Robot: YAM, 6 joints.
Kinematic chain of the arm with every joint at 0, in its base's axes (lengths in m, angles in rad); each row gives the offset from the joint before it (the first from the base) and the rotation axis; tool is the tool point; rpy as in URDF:
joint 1: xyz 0 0 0.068 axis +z
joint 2: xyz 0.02 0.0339 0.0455 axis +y
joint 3: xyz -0.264 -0.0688 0 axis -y
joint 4: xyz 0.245 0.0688 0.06 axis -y
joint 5: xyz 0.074 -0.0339 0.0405 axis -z
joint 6: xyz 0.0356 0 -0.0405 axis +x
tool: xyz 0 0 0 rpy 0 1.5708 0
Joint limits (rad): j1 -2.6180..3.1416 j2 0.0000..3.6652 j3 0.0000..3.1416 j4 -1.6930..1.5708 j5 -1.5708..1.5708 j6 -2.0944..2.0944
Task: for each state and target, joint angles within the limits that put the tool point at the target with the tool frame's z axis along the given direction. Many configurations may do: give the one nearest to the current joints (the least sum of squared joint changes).
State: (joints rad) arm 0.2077 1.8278 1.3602 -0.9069 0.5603 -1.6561
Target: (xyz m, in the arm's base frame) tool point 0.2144 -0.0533 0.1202 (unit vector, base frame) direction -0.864 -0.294 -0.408
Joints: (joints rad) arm -0.1730 2.0383 0.9987 -1.6307 0.4539 -1.6561
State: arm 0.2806 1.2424 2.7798 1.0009 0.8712 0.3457
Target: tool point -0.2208 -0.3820 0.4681 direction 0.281 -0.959 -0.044
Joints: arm 0.9850 0.8989 3.1406 0.9681 0.8697 0.3457
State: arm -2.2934 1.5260 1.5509 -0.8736 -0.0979 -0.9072
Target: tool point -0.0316 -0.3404 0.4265 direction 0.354 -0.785 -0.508
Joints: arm -1.7113 1.5999 1.8090 -0.8186 -0.4786 -0.9072
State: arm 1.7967 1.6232 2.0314 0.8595 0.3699 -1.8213
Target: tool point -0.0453 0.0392 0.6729 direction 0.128 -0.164 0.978
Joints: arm 2.4069 1.2336 1.9289 1.0821 -0.0359 -1.8213
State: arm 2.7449 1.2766 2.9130 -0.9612 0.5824 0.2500
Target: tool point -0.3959 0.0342 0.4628 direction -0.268 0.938 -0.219
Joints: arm 3.1395 2.0526 2.5508 -1.1798 1.2157 0.2500
